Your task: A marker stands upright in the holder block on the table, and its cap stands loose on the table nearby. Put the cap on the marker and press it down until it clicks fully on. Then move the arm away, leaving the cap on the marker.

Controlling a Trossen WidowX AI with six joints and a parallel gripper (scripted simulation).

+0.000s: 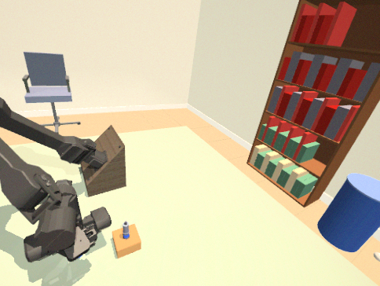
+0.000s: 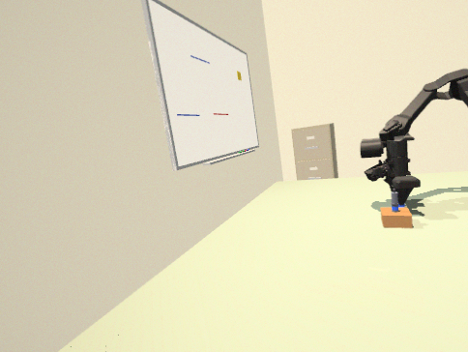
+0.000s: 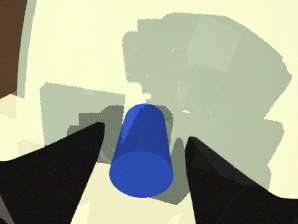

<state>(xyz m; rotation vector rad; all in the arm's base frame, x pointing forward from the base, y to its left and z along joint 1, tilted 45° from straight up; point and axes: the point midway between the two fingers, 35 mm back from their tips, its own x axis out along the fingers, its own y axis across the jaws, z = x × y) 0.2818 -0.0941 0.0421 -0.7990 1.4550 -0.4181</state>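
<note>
Now: gripper tip 13 cm to the right of the holder block and 2 cm short of it. From my gripper tip the other things lie so: blue cap (1 cm above).
</note>
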